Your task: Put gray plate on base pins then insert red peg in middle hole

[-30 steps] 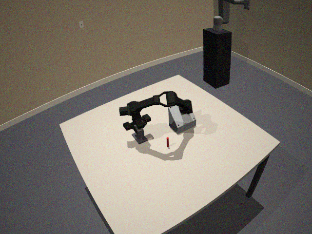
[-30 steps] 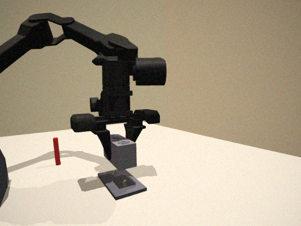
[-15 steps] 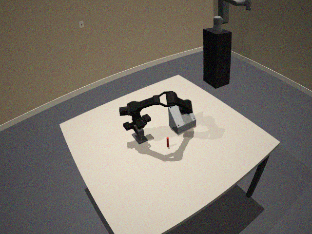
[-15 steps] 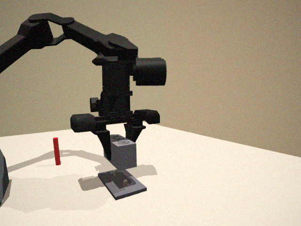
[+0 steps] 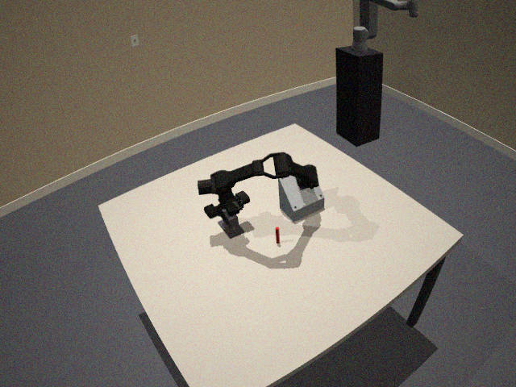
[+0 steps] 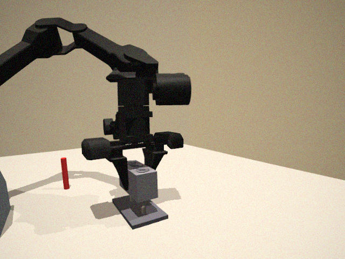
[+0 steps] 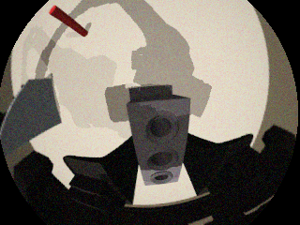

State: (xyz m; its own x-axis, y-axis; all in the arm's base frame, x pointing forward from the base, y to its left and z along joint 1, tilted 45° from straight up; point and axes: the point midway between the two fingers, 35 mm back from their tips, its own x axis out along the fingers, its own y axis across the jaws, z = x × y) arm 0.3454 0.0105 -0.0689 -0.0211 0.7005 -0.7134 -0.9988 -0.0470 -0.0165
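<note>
Right now the red peg is 13 cm behind my gripper tip, 18 cm to the left of it and 1 cm below it. Round my gripper tip: gray plate: 3 cm above.
</note>
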